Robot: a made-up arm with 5 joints.
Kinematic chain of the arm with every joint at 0, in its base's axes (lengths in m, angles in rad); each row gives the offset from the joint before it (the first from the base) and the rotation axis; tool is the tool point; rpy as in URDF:
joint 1: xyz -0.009 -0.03 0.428 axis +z
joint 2: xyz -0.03 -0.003 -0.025 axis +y
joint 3: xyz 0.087 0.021 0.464 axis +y
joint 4: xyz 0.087 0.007 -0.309 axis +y
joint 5: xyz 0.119 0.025 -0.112 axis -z
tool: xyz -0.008 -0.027 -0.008 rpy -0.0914 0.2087 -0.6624
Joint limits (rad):
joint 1: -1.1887..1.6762
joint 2: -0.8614..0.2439
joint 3: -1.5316..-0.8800
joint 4: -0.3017..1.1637
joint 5: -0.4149..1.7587
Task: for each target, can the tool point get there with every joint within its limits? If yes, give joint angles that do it. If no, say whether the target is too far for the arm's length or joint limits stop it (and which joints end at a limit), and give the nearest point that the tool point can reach.
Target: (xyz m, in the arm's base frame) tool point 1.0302 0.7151 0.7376
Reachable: no: too far | nearest point 0.5254 0.3532 0.7905 | short by 0.623 m
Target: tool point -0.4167 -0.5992 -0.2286
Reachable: no: joint limits stop it (at a limit: joint 1, joint 2, joint 3, joint 4, joint 5) | nearest point 0.1850 -0.4537 0.4700 | short by 0.933 m
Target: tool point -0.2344 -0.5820 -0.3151
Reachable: no: joint limits stop it (at a limit: joint 1, joint 2, joint 3, joint 4, joint 5) | nearest point 0.1850 -0.4537 0.4700 | short by 0.899 m
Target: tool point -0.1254 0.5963 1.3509
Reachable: no: too far | nearest point -0.0787 0.4188 1.0923 | short by 0.317 m
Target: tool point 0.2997 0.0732 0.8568
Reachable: yes | joints 0.1566 -0.4135 -1.0344 0.8968 1.4175
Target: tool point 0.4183 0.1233 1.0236
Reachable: yes | joints 0.2947 -0.1034 -1.3344 -0.0696 -0.0630
